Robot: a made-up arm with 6 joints.
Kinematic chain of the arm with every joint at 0, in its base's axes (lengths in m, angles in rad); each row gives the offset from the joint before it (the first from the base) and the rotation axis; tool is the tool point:
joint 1: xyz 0 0 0.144 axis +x
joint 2: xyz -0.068 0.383 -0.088 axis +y
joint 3: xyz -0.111 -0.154 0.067 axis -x
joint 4: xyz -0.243 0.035 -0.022 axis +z
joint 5: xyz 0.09 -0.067 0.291 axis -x
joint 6: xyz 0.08 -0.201 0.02 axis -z
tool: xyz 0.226 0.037 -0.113
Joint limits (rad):
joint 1: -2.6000..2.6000
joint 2: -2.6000..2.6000
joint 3: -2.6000..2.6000
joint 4: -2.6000..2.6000
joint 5: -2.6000..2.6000
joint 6: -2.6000..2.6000
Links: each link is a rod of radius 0.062 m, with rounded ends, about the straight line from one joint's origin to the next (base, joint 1, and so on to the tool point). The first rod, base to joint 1, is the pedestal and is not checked.
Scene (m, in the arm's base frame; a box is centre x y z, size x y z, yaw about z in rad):
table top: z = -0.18
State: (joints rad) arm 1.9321 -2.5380 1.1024 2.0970 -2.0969 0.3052
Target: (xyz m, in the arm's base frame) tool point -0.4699 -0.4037 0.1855
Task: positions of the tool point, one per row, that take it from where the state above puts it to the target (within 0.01 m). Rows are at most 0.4 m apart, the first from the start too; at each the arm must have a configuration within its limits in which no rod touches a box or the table.
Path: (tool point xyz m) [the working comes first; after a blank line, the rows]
Joints at the target: 2.6000 -0.7865 -0.4271 0.6689 -2.5692 -0.4359
Straight joint move there: clear.

1: 0.3919 0.1504 0.8904
2: 0.1279 0.0692 1.0156
3: -0.1661 -0.0915 1.0043
4: -0.4048 -0.2771 0.8231
5: -0.5130 -0.4031 0.5136
6: -0.4699 -0.4037 0.1855

